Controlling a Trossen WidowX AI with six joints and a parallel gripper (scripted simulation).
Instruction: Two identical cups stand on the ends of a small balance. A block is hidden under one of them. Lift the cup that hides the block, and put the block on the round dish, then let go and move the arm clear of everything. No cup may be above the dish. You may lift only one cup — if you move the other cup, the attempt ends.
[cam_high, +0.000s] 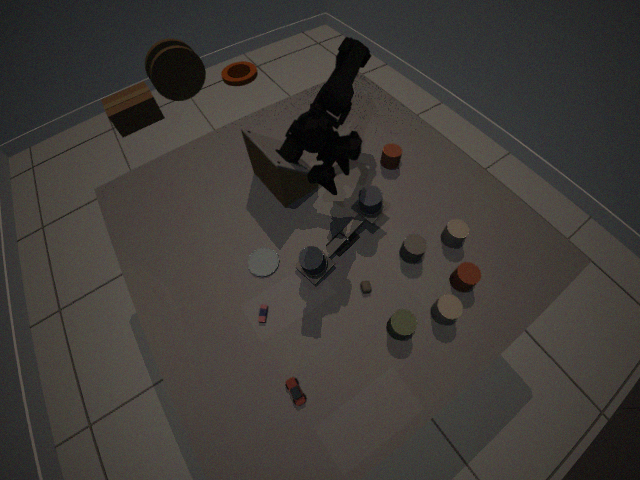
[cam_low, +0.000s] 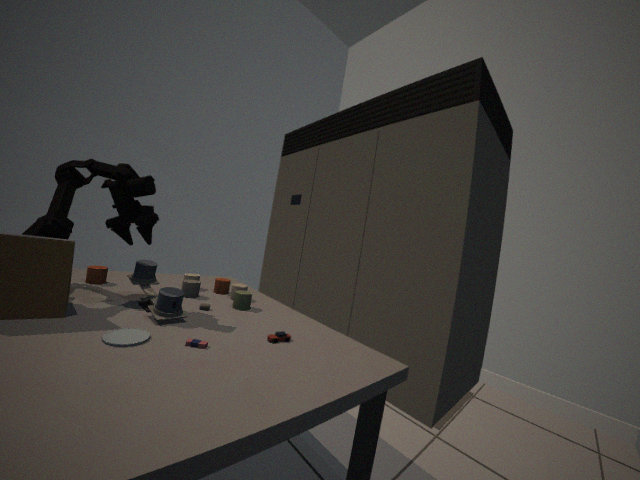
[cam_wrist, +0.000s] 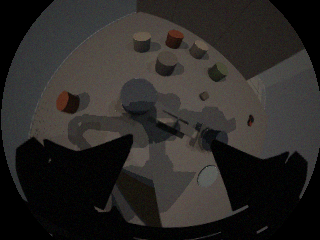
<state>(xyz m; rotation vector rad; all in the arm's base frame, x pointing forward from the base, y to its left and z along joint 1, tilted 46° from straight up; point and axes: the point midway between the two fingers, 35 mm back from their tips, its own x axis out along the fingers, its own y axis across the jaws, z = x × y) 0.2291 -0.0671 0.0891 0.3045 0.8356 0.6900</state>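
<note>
Now: the cup 19 cm to the right of my gripper tip, 15 cm below it and 7 cm ahead of it. Also, from my gripper tip: balance 18 cm below, 6 cm ahead, 3 cm to the right; balance beam 17 cm below, 6 cm ahead, 3 cm to the right; teal block 17 cm to the right, 17 cm below, 7 cm ahead.
</note>
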